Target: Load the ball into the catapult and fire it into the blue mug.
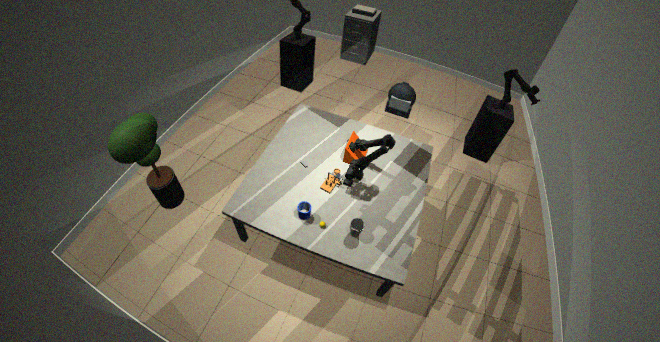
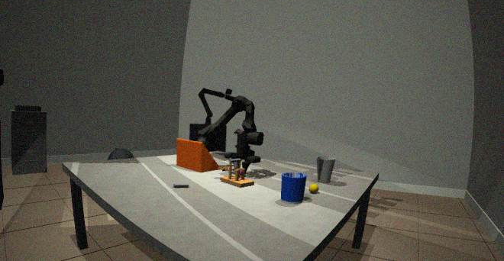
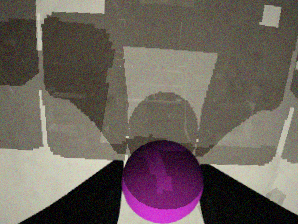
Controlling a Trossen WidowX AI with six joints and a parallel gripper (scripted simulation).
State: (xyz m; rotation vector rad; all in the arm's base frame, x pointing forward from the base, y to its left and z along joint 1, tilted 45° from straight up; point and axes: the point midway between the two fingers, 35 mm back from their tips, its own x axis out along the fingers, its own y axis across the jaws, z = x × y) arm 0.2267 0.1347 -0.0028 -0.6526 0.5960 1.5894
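My gripper tip is now 10 cm to the left of the wooden catapult, 5 cm short of it and 4 cm below it. The rest, counted from my gripper tip: grey cup: 36 cm ahead, 20 cm to the left, 2 cm above; purple ball: 1 cm above; dark flat object: 38 cm to the right, 1 cm ahead.
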